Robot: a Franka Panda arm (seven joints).
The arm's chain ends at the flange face. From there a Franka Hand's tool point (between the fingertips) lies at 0.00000 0.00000 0.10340 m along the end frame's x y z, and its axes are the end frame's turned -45 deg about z.
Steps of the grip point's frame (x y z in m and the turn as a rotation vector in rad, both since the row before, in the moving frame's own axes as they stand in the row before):
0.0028 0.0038 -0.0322 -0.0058 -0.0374 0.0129
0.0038 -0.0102 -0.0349 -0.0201 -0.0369 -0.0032
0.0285 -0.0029 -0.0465 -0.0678 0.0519 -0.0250
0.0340 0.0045 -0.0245 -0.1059 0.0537 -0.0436
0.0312 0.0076 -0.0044 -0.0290 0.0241 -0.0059
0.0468 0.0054 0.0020 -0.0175 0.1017 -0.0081
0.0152 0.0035 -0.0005 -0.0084 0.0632 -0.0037
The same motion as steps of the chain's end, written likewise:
0.0070 -0.0024 -0.0321 -0.0305 -0.0223 0.0129
-0.0033 -0.0141 -0.0348 -0.0403 -0.0119 -0.0032
0.0093 -0.0233 -0.0461 -0.0112 0.0846 -0.0250
0.0155 -0.0244 -0.0238 -0.0369 0.1129 -0.0436
0.0236 -0.0170 -0.0043 -0.0035 0.0375 -0.0059
0.0282 -0.0231 0.0026 0.0595 0.0843 -0.0081
0.0080 -0.0043 -0.0003 0.0387 0.0506 -0.0037

